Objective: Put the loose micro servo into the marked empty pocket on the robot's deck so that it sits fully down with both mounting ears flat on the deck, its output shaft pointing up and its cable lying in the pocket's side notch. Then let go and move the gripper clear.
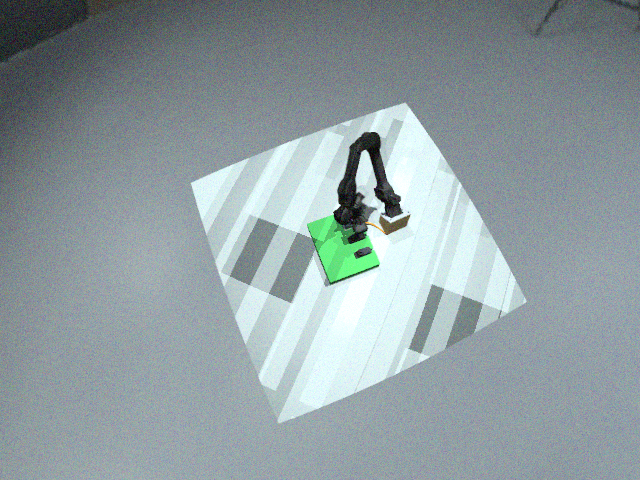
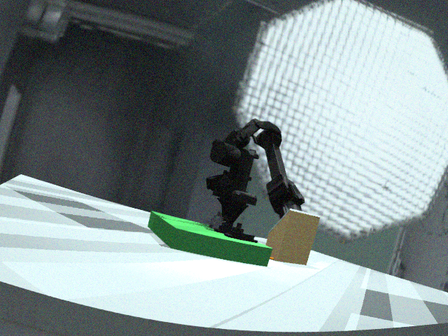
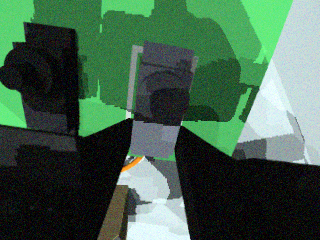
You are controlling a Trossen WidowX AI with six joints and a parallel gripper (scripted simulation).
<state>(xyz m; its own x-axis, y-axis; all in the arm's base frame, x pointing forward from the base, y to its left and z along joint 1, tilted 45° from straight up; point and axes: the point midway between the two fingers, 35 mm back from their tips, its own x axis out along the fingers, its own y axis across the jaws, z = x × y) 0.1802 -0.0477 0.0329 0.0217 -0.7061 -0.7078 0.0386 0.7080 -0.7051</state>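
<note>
Right now my gripper tip is 13 cm short of the deck, 7 cm to the right of it and 4 cm above it.
</note>
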